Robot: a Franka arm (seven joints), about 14 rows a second.
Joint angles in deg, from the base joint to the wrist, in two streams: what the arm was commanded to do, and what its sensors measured. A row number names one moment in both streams.
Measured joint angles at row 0:
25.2, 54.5, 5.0, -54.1, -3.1, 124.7, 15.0
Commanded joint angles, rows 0 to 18:
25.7, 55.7, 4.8, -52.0, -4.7, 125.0, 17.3
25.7, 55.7, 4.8, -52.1, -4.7, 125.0, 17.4
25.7, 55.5, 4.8, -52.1, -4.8, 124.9, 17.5
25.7, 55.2, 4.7, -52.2, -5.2, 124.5, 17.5
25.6, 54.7, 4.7, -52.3, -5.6, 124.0, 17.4
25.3, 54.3, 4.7, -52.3, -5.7, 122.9, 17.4
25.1, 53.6, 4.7, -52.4, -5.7, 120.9, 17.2
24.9, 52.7, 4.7, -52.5, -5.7, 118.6, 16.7
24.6, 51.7, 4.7, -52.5, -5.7, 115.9, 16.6
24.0, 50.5, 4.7, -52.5, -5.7, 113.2, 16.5
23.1, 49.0, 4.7, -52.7, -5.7, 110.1, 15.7
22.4, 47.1, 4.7, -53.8, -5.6, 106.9, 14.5
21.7, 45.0, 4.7, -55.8, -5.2, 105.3, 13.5
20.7, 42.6, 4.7, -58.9, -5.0, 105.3, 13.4
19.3, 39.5, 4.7, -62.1, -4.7, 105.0, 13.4
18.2, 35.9, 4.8, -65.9, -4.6, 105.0, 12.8
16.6, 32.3, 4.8, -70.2, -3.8, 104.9, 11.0
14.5, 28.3, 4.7, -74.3, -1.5, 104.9, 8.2
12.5, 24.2, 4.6, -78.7, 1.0, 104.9, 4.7
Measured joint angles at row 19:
16.4, 36.2, 4.5, -64.2, -3.2, 104.3, 10.7
